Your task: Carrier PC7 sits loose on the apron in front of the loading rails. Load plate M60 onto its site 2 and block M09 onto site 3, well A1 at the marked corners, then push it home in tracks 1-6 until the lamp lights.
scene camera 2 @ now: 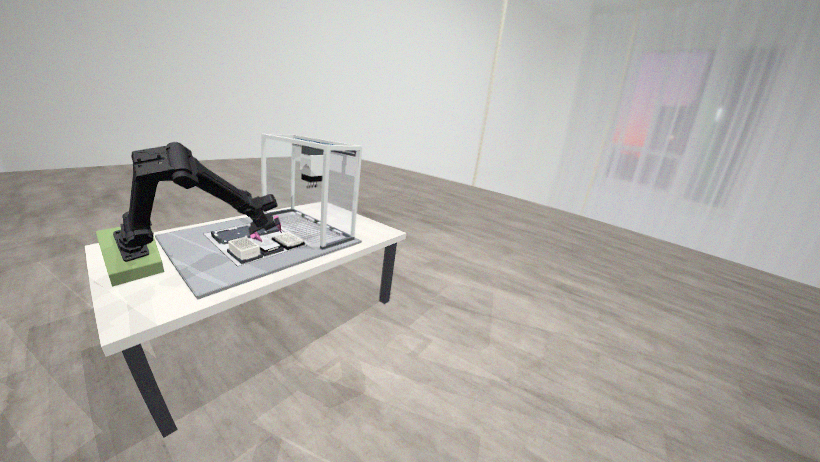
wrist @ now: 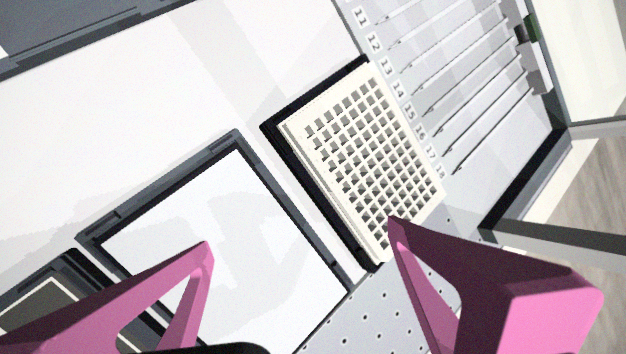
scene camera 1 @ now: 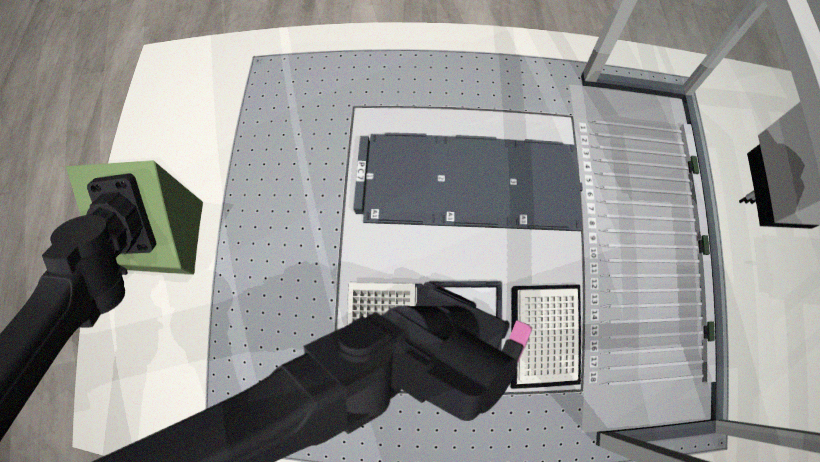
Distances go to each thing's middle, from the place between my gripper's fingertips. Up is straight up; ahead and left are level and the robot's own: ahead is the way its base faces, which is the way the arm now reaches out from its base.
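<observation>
Relative to the black-framed plate (scene camera 1: 486, 297), my hand is 30 mm past it and 30 mm above it. Going by their middles, the plate is the nearest to my hand of the things named here. Counted from my hand: dark carrier (scene camera 1: 402, 178), 210 mm to the left, 10 mm behind, 30 mm below; frame with hanging head (scene camera 1: 777, 165), 100 mm to the left, 330 mm ahead, 320 mm above. Of the things named here, the frame with hanging head is the farthest from my hand, going by their middles.
</observation>
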